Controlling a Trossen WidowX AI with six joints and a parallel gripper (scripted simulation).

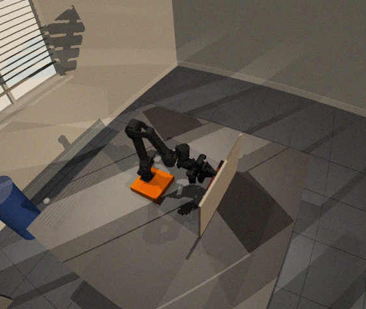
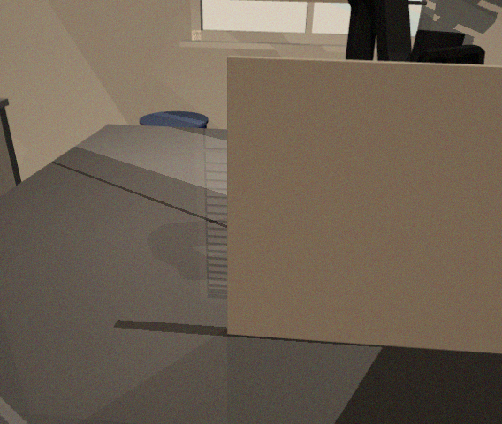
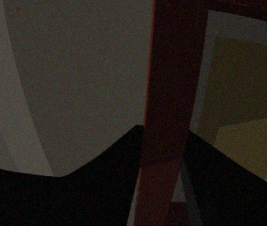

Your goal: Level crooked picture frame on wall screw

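The picture frame lies 10 mm to the left of my gripper tip and 50 mm below it. From my gripper tip the other things lie so: beige wall panel 20 mm ahead, 60 mm below.
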